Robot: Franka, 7 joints.
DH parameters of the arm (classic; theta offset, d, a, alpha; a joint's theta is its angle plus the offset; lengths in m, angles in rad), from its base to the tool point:
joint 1: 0 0.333 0 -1.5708
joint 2: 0 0 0 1.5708
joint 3: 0 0.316 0.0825 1.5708
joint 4: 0 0 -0.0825 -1.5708
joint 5: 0 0.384 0 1.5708
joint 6: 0 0 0.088 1.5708
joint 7: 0 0.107 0 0
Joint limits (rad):
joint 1: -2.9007..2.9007
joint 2: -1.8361..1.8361
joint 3: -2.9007..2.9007
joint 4: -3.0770..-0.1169
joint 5: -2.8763..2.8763
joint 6: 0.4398..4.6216
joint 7: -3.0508..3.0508
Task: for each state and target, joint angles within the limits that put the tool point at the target. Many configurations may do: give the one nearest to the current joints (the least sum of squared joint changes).
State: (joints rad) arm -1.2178 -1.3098 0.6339 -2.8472 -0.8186 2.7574 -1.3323
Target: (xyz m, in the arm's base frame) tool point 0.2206 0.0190 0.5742
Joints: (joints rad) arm -0.8611 -1.7718 0.5855 -2.9832 -0.8405 2.7833 -1.3323
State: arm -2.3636 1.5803 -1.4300 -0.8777 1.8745 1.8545 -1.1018
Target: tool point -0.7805 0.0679 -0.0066
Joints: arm -2.9007 1.8361 -1.1604 -0.5725 2.1013 2.2718 -1.1018
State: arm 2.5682 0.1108 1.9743 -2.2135 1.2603 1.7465 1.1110
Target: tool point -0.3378 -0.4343 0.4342
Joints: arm 2.2609 -0.0109 1.6758 -2.1287 1.2876 1.9698 1.1110
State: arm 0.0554 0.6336 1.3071 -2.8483 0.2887 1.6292 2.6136
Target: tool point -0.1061 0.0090 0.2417
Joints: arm 0.6063 0.7204 1.3641 -3.0770 0.1200 1.2734 2.6136
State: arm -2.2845 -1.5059 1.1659 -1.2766 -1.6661 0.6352 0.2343
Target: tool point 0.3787 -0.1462 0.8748
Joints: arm -2.6178 -1.0162 1.0766 -1.3372 -1.6955 0.8828 0.2343
